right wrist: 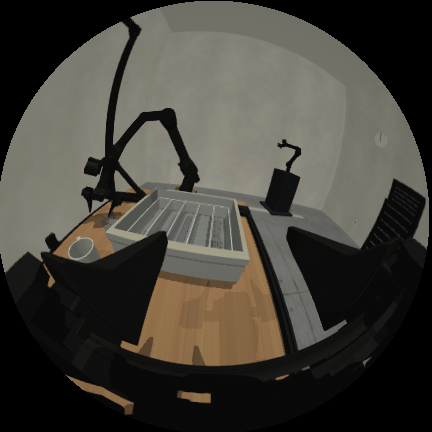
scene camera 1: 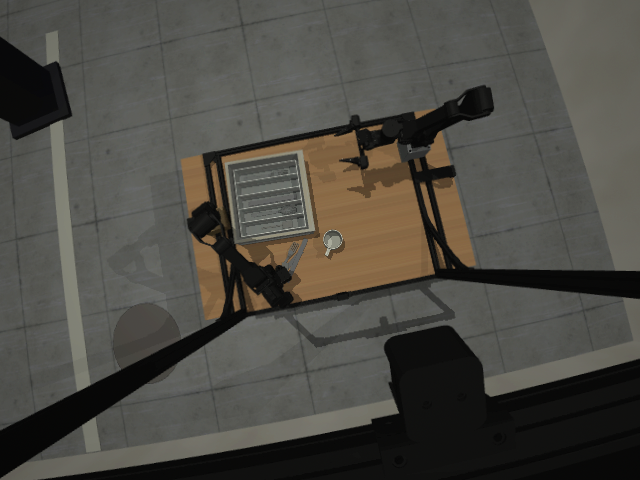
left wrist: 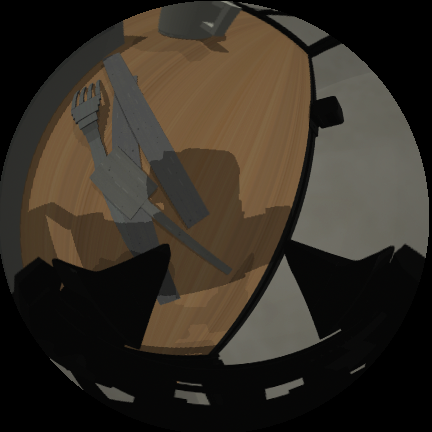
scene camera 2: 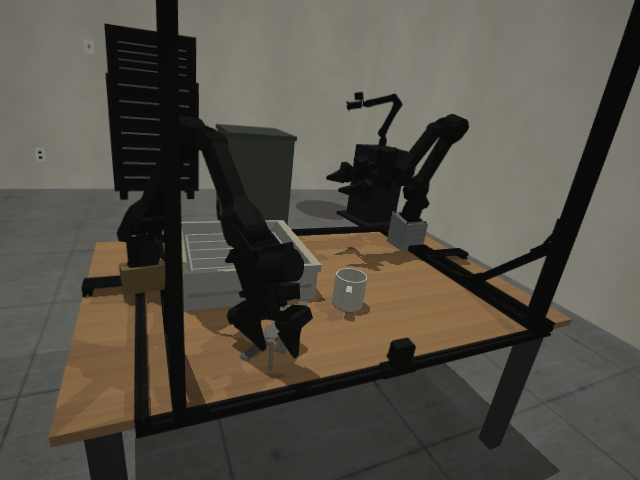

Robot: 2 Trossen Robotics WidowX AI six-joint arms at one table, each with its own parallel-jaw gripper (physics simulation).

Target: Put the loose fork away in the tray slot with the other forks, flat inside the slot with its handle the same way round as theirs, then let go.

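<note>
The loose fork (scene camera 1: 293,249) (left wrist: 88,109) lies beside the tray, tines toward it. In the left wrist view a broad grey piece with a thin handle (left wrist: 123,186) crosses over the fork's handle, and long flat grey cutlery (left wrist: 150,135) lies close beside. My left gripper (scene camera 2: 280,353) (left wrist: 228,248) is open and empty, low over the handle ends; its left finger hides part of a handle. The tray (scene camera 1: 308,196) (scene camera 2: 305,253) (right wrist: 210,253) has several long slots holding cutlery; which slot holds the forks is too dim to tell. My right gripper (scene camera 1: 338,147) (scene camera 2: 333,184) (right wrist: 228,235) is open and empty, raised above the table.
A pale mug (scene camera 1: 333,239) (scene camera 2: 349,290) (left wrist: 192,21) (right wrist: 82,250) stands near the loose cutlery and the tray's near corner. A black frame bar (scene camera 2: 320,390) runs along the front edge, with a small black block (scene camera 2: 401,352) (left wrist: 329,111) on it.
</note>
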